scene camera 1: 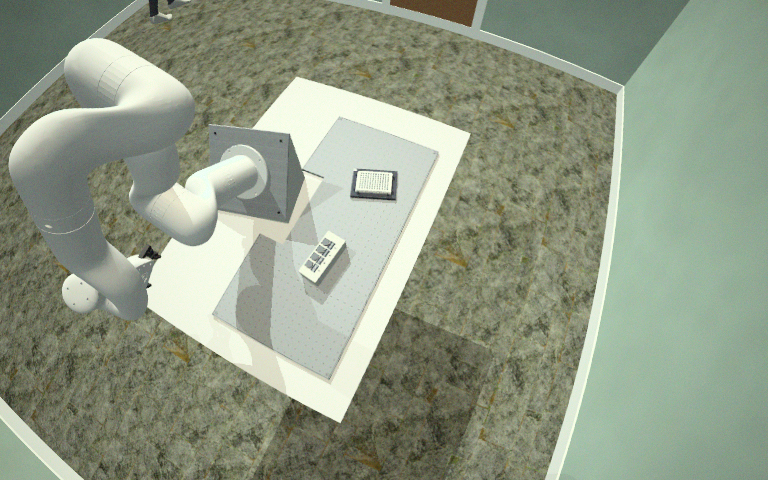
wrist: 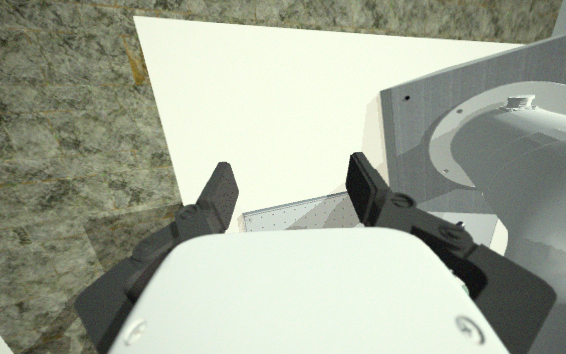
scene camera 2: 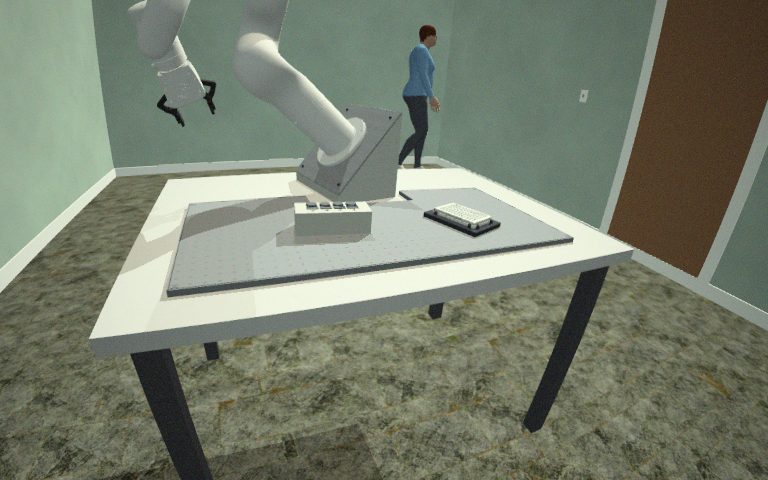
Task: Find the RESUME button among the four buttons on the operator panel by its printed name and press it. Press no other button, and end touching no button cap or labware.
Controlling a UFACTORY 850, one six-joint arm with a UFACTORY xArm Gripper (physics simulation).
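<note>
The operator panel [scene camera 1: 328, 260] [scene camera 2: 333, 222] is a pale box with a row of grey button caps on top. The printed names are too small to read, so I cannot tell which cap is RESUME. The panel does not show in the wrist view. My gripper [scene camera 1: 154, 271] [scene camera 2: 198, 117] [wrist: 289, 173] is open with nothing between its fingers. It hangs high, near the table's edge on the left in both scene views, well away from the panel. The labware, a white well plate [scene camera 1: 374, 182] [scene camera 2: 462, 214] on a black holder, is apart from the panel and the gripper.
The panel and the holder stand on a thin grey perforated board [scene camera 1: 385, 220] [scene camera 2: 396, 249] on the white table [scene camera 1: 453, 147] [scene camera 2: 441, 271] [wrist: 250, 100]. The arm's grey slanted base [scene camera 1: 249, 135] [scene camera 2: 382, 164] [wrist: 410, 125] stands behind the panel. A person [scene camera 2: 420, 67] is beyond the table.
</note>
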